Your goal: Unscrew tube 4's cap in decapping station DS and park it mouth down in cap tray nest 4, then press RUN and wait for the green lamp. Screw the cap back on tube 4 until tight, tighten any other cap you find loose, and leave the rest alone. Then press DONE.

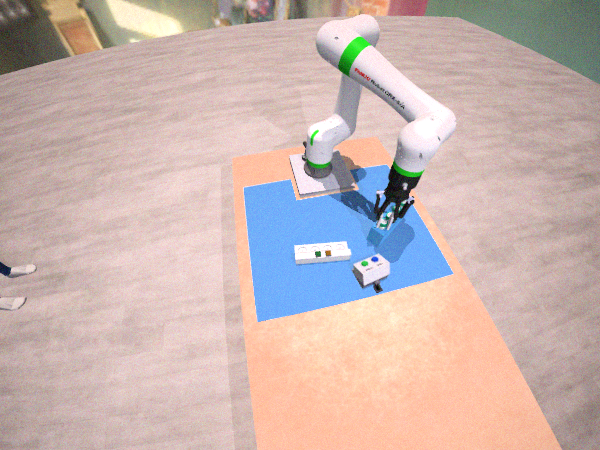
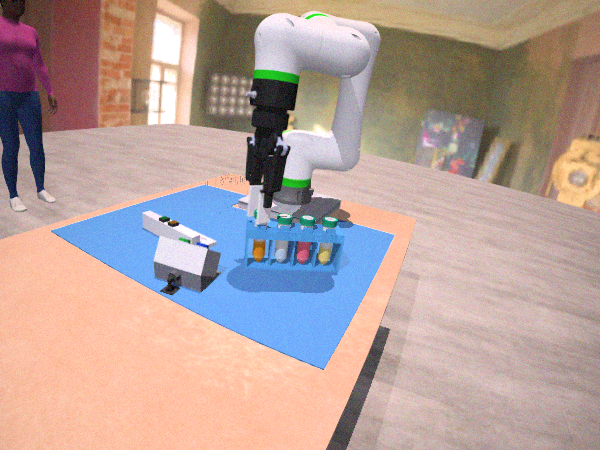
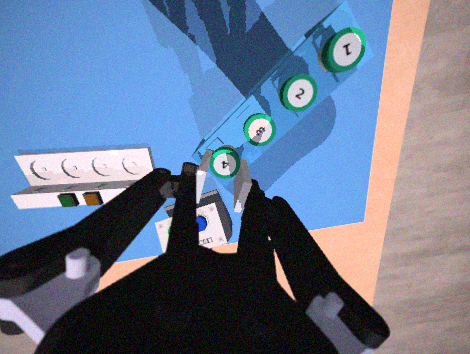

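My gripper points down and is shut on cap 4, green with a white numbered top, at the near end of the blue rack. Orange tube 4 stands upright in the rack below it. Whether cap 4 has lifted off the tube is hidden by the fingers. Cap 3, cap 2 and cap 1 sit on their tubes. The white cap tray shows bare nests.
The tray's green lamp and amber lamp look dark. A button box with a green button and a blue button stands beside the rack, near the mat's front edge.
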